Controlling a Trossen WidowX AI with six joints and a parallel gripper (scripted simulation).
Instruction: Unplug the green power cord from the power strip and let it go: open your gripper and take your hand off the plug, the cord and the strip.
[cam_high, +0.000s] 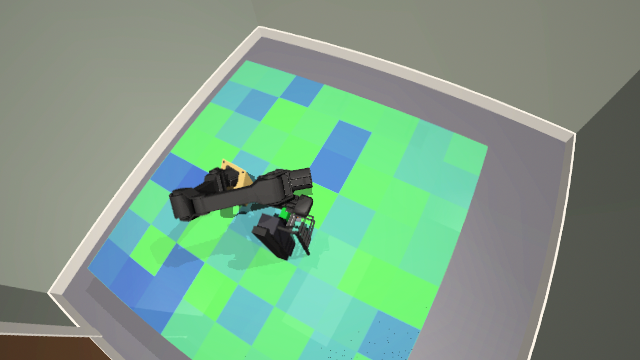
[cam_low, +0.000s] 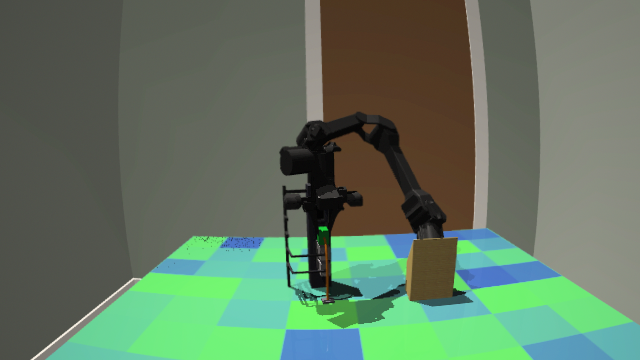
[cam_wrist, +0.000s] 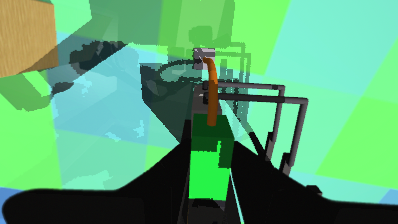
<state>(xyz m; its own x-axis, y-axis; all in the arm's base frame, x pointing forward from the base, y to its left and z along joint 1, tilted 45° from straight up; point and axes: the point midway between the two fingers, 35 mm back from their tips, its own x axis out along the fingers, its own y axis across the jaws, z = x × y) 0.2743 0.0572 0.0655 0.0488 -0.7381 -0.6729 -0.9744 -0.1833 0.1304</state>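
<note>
Right now the green plug is 1 cm ahead of my gripper tip and 3 cm to the right of it.
</note>
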